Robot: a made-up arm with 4 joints.
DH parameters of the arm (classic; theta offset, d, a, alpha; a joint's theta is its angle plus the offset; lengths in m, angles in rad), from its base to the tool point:
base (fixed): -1.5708 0.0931 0 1.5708
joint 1: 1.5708 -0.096 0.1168 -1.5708
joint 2: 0 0.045 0.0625 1.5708
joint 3: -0.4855 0 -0.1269 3.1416
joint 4: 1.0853 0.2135 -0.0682 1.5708
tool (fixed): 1.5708 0.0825 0 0
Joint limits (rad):
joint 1: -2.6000..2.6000
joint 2: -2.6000..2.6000
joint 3: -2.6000..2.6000
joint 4: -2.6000..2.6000
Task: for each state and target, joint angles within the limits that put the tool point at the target. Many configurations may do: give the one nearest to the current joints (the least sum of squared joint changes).
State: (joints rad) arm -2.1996 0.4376 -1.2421 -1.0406
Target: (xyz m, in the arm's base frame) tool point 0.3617 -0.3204 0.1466
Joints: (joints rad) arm -2.0761 0.2984 -1.4698 -1.1548
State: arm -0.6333 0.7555 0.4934 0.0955
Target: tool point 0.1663 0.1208 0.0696
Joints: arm -0.6469 1.0035 1.0645 0.1006
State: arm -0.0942 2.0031 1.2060 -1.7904
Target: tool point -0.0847 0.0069 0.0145
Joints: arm -0.2407 1.6812 0.9474 -1.5080
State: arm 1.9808 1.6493 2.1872 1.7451
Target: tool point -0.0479 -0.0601 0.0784
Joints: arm 1.7533 2.5878 2.1167 1.2507
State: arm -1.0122 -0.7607 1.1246 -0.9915
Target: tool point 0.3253 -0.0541 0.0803
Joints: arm -0.8974 -0.1577 1.4345 -0.8813
